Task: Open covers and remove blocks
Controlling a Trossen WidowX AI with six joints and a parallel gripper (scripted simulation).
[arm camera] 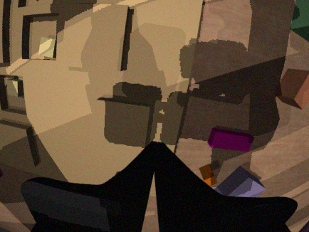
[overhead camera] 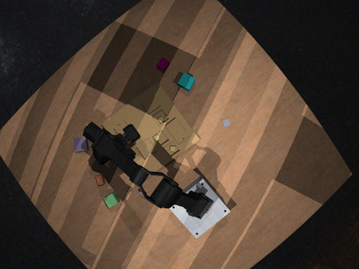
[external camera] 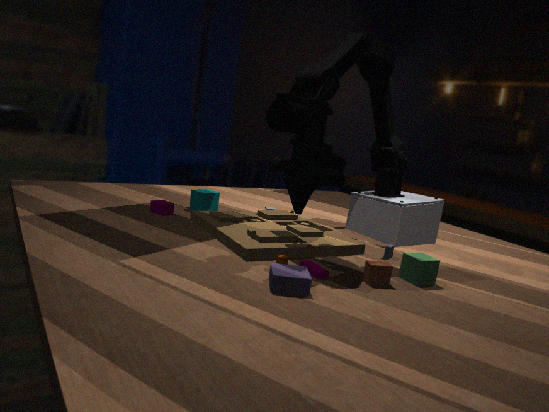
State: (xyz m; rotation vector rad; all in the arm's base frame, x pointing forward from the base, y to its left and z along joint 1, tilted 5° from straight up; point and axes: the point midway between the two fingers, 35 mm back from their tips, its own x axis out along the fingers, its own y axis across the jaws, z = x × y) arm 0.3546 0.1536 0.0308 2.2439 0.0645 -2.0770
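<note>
Now: the tan puzzle board 2 cm behind my gripper tip, 13 cm to the right of it and 6 cm below it. The rest, counted from my gripper tip: brown block: 8 cm behind, 17 cm to the left, 6 cm below; orange block: 7 cm ahead, 10 cm to the left, 7 cm below; magenta bar: 1 cm ahead, 11 cm to the left, 8 cm below.
</note>
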